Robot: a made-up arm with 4 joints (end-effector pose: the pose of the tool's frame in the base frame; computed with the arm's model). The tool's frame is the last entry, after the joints. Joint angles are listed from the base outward.
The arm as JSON. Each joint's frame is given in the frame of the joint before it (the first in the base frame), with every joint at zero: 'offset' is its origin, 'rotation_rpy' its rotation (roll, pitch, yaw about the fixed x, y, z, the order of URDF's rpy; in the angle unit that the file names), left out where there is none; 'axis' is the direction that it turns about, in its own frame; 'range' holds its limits. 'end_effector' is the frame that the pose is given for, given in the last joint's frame.
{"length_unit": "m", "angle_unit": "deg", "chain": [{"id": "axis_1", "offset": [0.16, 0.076, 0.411], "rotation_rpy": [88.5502, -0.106, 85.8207], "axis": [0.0, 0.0, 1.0], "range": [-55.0, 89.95]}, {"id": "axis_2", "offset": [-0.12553, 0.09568, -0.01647], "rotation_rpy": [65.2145, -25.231, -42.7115], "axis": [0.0, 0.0, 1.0], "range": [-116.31, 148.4]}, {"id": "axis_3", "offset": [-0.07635, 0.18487, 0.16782], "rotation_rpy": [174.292, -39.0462, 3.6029], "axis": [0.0, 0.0, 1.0], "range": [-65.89, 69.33]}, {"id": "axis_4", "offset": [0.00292, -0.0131, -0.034], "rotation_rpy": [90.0, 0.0, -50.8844], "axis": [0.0, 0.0, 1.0], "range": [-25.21, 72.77]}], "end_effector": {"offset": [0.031, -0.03, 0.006], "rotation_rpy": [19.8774, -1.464, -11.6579]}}
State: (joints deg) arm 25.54 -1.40 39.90 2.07
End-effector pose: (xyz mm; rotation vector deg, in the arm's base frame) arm 348.2 -319.5 382.6 39.14 38.75 -5.88
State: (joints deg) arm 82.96 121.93 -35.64 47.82
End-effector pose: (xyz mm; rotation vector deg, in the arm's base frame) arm -19.4 79.0 43.0 40.06 -72.52 -118.13
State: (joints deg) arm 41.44 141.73 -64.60 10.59
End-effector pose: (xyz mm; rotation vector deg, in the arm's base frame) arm -13.9 -35.9 112.5 7.95 110.34 122.75
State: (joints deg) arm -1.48 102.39 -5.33 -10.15
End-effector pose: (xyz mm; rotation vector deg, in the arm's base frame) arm -15.9 -337.1 421.7 60.70 -95.44 -60.48
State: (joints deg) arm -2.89 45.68 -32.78 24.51
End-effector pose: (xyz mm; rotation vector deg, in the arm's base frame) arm 147.4 -353.7 624.8 15.08 -70.98 -4.07
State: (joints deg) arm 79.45 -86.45 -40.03 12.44
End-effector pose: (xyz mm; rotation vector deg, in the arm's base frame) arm 434.9 107.9 283.0 76.17 -6.18 66.77
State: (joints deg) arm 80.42 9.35 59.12 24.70
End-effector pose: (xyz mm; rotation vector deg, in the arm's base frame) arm 336.8 -123.9 74.1 102.02 39.10 41.36
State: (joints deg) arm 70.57 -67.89 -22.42 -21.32
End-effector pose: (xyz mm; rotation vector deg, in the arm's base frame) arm 457.3 0.3 241.4 65.41 13.93 19.34
